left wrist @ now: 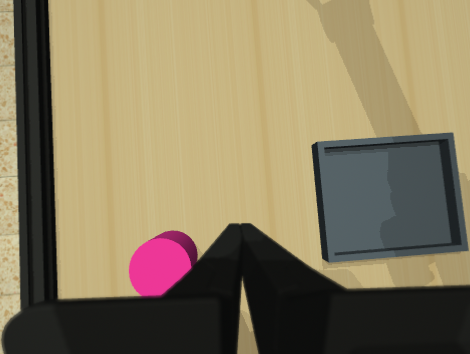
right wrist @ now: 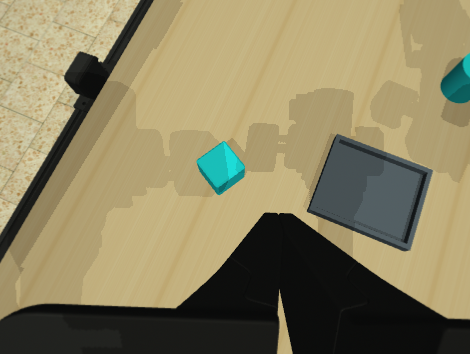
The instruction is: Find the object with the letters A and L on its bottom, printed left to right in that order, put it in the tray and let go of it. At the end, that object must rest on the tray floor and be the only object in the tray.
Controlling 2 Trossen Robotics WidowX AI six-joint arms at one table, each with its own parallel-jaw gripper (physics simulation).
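Frame: origin at the left arm's base, x right, y ahead, z up, level; metres.
Where they show: left gripper, fingertip midpoint: (left wrist: 239, 234); right gripper, fingertip midpoint: (right wrist: 276, 227).
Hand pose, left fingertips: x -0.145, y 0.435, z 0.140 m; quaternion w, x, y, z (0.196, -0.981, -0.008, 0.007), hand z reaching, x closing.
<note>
After its pixels a point has its place.
A magenta cylinder (left wrist: 159, 266) {x -0.201, y 0.397, z 0.026 m} stands on the table left of my left gripper's fingers in the left wrist view, partly hidden by them. A cyan block (right wrist: 218, 167) {x 0.191, y 0.523, z 0.017 m} lies left of the tray in the right wrist view. A teal cylinder (right wrist: 457, 84) {x -0.040, y 0.266, z 0.005 m} is cut off at that view's right edge. The grey tray (left wrist: 320, 200) {x -0.060, y 0.447, z -0.016 m} (right wrist: 322, 175) {x 0.070, y 0.463, z -0.010 m} is empty. My left gripper (left wrist: 239, 234) {x -0.145, y 0.435, z 0.140 m} is shut and empty above the table. My right gripper (right wrist: 276, 227) {x 0.106, y 0.612, z 0.334 m} is shut and empty, above the table in front of the cyan block and tray. No letters show; the objects' bottoms are hidden.
A black rail (left wrist: 36, 150) {x -0.319, y 0.491, z -0.008 m} (right wrist: 52, 160) {x 0.408, y 0.605, z -0.034 m} runs along the table edge at the left of both views, with tiled floor beyond it. A black bracket (right wrist: 86, 75) {x 0.405, y 0.491, z 0.022 m} is fixed to the rail in the right wrist view. Arm shadows fall across the wooden table (left wrist: 200, 100) {x -0.175, y 0.546, z -0.027 m} (right wrist: 250, 60) {x 0.235, y 0.342, z -0.027 m}.
</note>
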